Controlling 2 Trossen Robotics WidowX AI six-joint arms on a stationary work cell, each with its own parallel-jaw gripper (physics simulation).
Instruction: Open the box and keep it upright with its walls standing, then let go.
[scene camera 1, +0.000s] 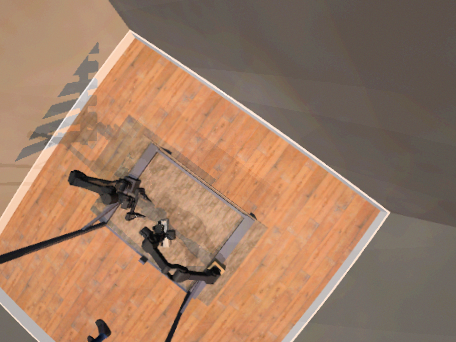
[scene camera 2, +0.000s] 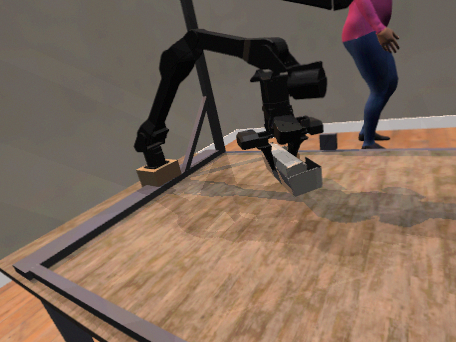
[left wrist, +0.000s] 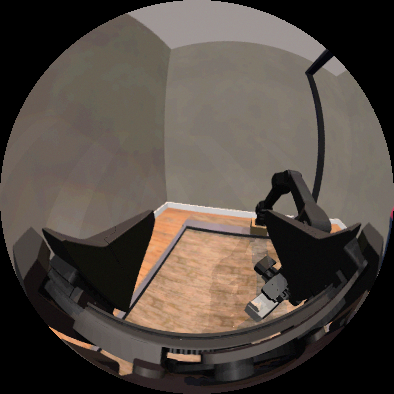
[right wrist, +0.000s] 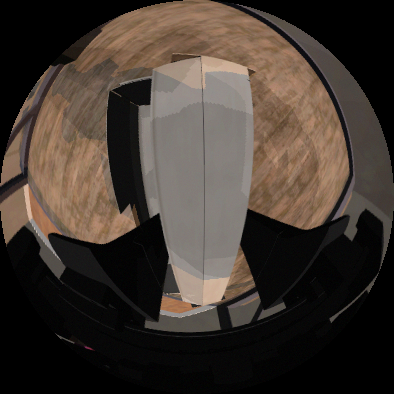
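Where they show: left gripper, fingertip midpoint: (scene camera 1: 148, 209) (left wrist: 212, 216); right gripper, fingertip midpoint: (scene camera 1: 167, 232) (right wrist: 202, 211); left arm's base at its link origin: (scene camera 1: 127, 184); right arm's base at its link origin: (scene camera 1: 215, 270) (scene camera 2: 156, 164) (left wrist: 259, 222).
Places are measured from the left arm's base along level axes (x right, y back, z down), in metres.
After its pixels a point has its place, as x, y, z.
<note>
The box (scene camera 1: 165, 242) @[0.272, -0.432, -0.033] (scene camera 2: 306, 181) @[0.141, -0.350, 0.010] (left wrist: 261, 306) @[0.156, -0.357, -0.027] (right wrist: 202, 175) @[0.183, -0.385, -0.032] is a long pale grey and white carton on the table. In scene camera 2 a dark gap shows at its near end, beside a raised flap. In the right wrist view its pale panels have a crease down the middle, and a dark hollow part shows on their left. My right gripper (scene camera 1: 165, 233) @[0.214, -0.406, 0.005] (scene camera 2: 286, 159) @[0.214, -0.406, 0.005] (right wrist: 202, 211) @[0.214, -0.406, 0.005] points down over the box, with one finger on each side of the pale panels, closed against them. My left gripper (scene camera 1: 147, 208) @[-0.001, -0.351, -0.316] (left wrist: 211, 216) @[-0.001, -0.351, -0.316] is open and empty, apart from the box.
The wooden table (scene camera 1: 200, 200) @[-0.076, -0.544, 0.079] (scene camera 2: 200, 280) @[-0.074, -0.524, 0.079] has a dark raised frame (scene camera 2: 100, 218) @[0.102, -0.886, 0.059] along its edges. A tan block (scene camera 2: 159, 175) @[0.294, -0.800, 0.026] sits under the right arm's base. A slanted post (scene camera 2: 210, 110) @[0.598, -0.705, -0.101] rises behind that arm. A person (scene camera 2: 367, 65) stands beyond the table.
</note>
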